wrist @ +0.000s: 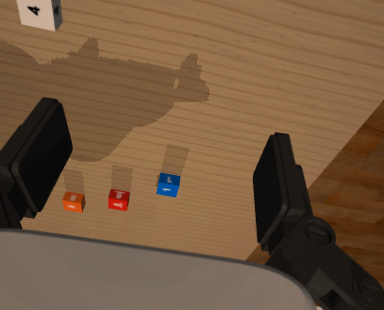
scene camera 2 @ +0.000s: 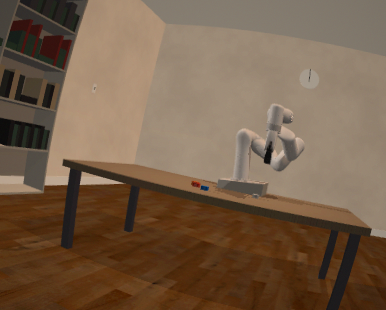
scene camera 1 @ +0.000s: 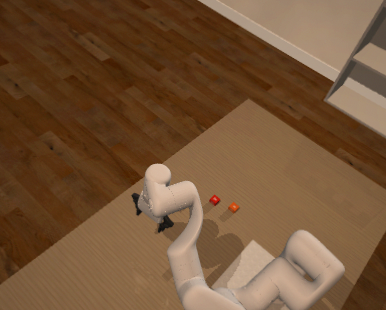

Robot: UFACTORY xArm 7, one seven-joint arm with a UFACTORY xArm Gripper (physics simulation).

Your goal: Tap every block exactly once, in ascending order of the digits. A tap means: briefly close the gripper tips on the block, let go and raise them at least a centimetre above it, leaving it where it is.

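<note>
A blue block (wrist: 168,185) (scene camera 2: 205,188) shows a 1 in the wrist view. A red block (wrist: 119,200) (scene camera 1: 214,200) and an orange block (wrist: 73,202) (scene camera 1: 234,207) lie beside it in a row; their digits are too blurred to read. A white block with a 4 (wrist: 39,14) (scene camera 2: 255,196) lies apart, cut off by the top edge of the wrist view. The blue and white blocks are hidden in scene camera 1. My gripper (wrist: 165,139) (scene camera 1: 150,215) (scene camera 2: 268,159) is open and empty, high above the table and touching no block.
The blocks lie on the wooden table (scene camera 1: 270,150) (scene camera 2: 115,172). The arm's base (scene camera 2: 227,185) stands on it behind the blocks. The arm's shadow (wrist: 125,90) falls between the white block and the coloured row. A bookshelf (scene camera 2: 36,172) stands beyond the table.
</note>
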